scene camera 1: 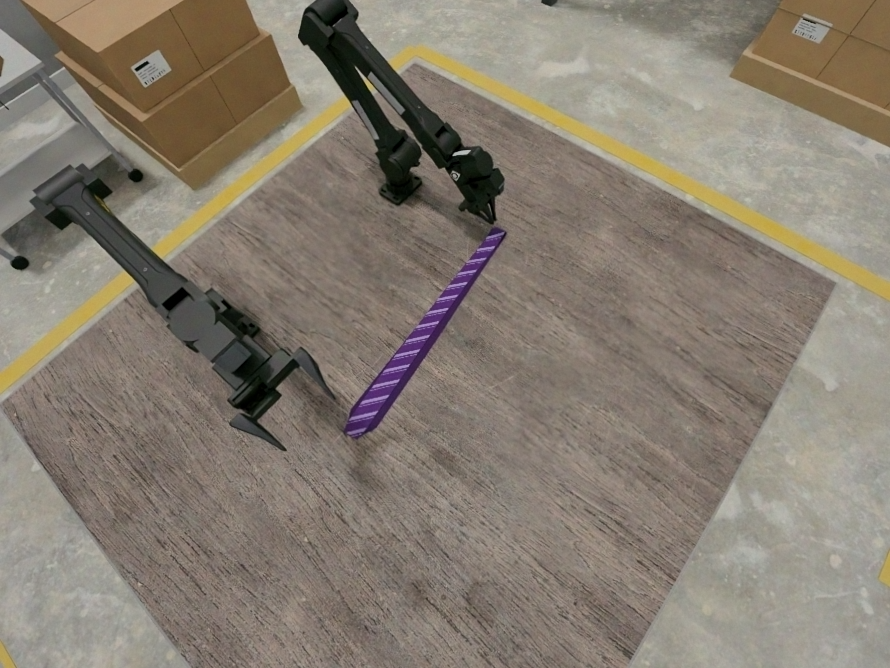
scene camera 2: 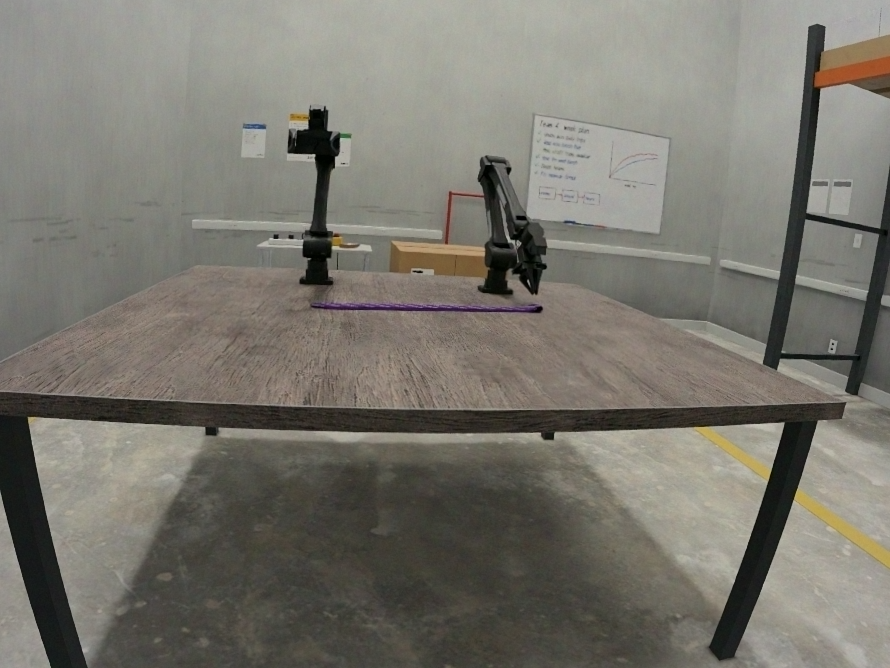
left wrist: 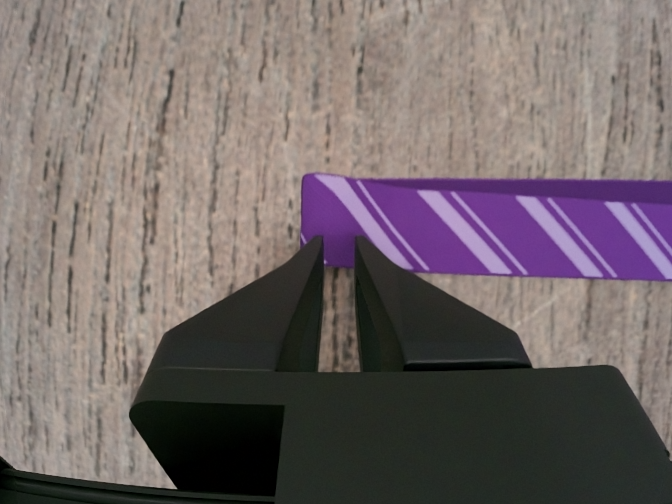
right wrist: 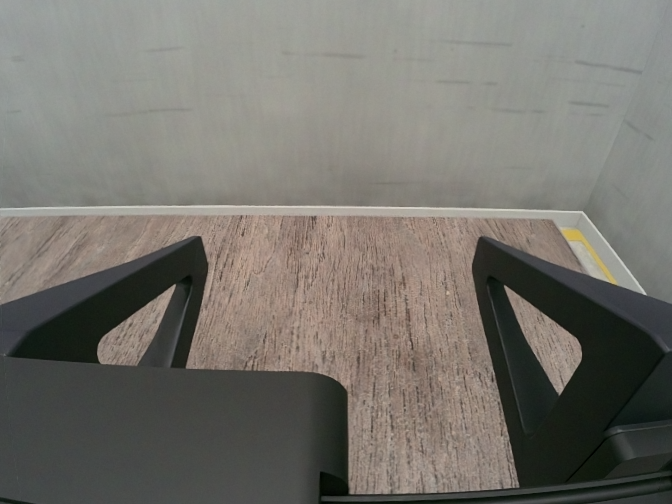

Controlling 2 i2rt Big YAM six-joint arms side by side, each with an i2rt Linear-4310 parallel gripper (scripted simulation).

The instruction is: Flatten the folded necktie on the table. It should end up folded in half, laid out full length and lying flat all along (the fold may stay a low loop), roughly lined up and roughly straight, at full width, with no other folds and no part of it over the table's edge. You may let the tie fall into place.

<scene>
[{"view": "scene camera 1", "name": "my right gripper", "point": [310, 423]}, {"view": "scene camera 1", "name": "purple striped necktie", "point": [367, 413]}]
</scene>
